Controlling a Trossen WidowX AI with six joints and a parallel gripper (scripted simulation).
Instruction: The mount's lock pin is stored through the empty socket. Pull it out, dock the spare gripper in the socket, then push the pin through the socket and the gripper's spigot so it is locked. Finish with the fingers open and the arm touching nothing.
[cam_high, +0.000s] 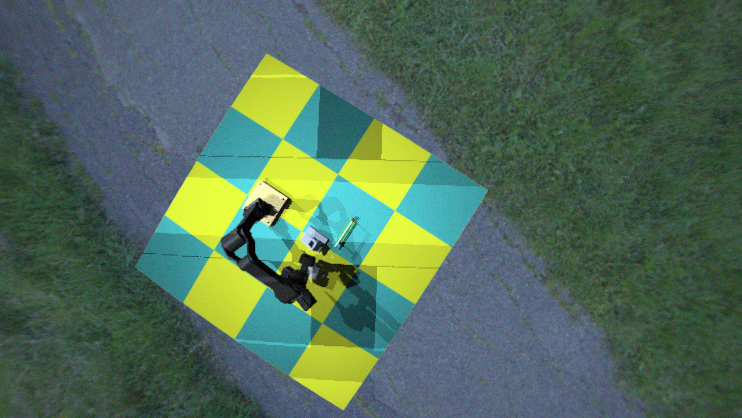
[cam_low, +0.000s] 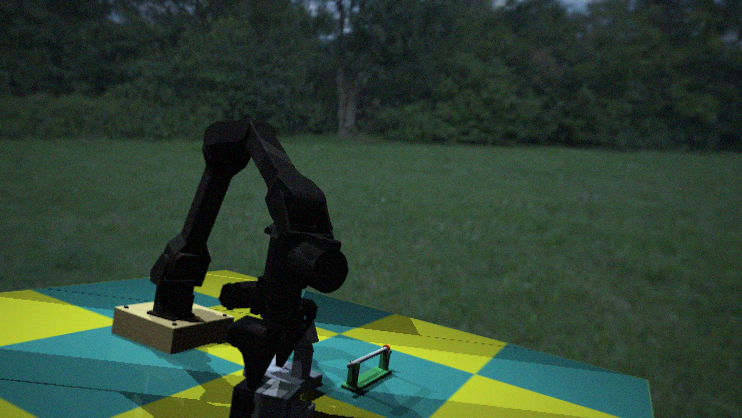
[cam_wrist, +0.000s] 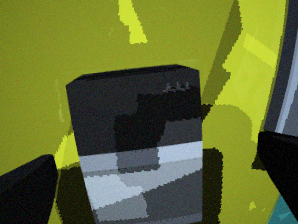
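Now: the spare gripper 2 cm ahead of my gripper tip and 3 cm below it. Round my gripper tip: green cradle 8 cm ahead, 23 cm to the left, 3 cm below; then socket 3 cm behind, 13 cm to the left.
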